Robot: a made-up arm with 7 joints.
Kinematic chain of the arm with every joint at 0, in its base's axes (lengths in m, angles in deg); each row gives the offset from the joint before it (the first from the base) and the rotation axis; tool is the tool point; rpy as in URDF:
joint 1: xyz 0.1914 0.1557 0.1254 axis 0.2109 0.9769 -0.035
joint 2: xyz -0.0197 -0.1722 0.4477 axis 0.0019 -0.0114 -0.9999
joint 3: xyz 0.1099 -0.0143 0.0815 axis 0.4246 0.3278 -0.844
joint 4: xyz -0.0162 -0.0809 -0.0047 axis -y
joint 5: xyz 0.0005 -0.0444 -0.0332 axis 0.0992 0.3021 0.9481
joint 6: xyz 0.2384 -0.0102 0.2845 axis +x
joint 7: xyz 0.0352 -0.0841 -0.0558 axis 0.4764 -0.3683 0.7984
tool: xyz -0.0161 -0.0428 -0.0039 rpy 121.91 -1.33 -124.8
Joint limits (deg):
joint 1: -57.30..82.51
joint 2: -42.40..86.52
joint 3: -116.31..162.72
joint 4: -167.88..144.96
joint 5: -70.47..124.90
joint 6: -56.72..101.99
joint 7: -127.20..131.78
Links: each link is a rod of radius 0.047 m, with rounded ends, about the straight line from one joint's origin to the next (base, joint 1, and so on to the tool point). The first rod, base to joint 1, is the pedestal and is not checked.
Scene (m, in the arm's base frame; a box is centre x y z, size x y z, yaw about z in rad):
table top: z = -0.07
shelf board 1: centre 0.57 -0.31 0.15 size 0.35 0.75 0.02 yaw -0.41
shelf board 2: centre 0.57 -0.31 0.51 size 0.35 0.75 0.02 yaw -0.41
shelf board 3: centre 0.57 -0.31 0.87 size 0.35 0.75 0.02 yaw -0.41
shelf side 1: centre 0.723 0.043 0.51 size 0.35 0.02 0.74 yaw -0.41
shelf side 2: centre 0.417 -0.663 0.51 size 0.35 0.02 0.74 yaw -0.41
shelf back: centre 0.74 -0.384 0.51 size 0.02 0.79 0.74 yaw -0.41
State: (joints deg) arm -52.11 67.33 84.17 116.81 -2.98 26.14 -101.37
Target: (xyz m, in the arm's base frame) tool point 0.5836 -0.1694 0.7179
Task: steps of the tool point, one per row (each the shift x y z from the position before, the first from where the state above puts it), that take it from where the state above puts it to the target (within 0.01 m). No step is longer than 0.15 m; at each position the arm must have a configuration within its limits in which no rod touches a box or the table.
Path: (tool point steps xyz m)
1: 0.0634 -0.0441 0.0903
2: 0.0917 -0.0471 0.0800
3: 0.1157 -0.0492 0.0571
4: 0.1296 -0.0506 0.0248
5: 0.1304 -0.0511 -0.0120
6: 0.1173 -0.0507 -0.0469
7: 0.0920 -0.0494 -0.0744
8: 0.0847 -0.0356 0.0182
9: 0.0860 -0.0380 0.0001
10: 0.0859 -0.0379 -0.0183

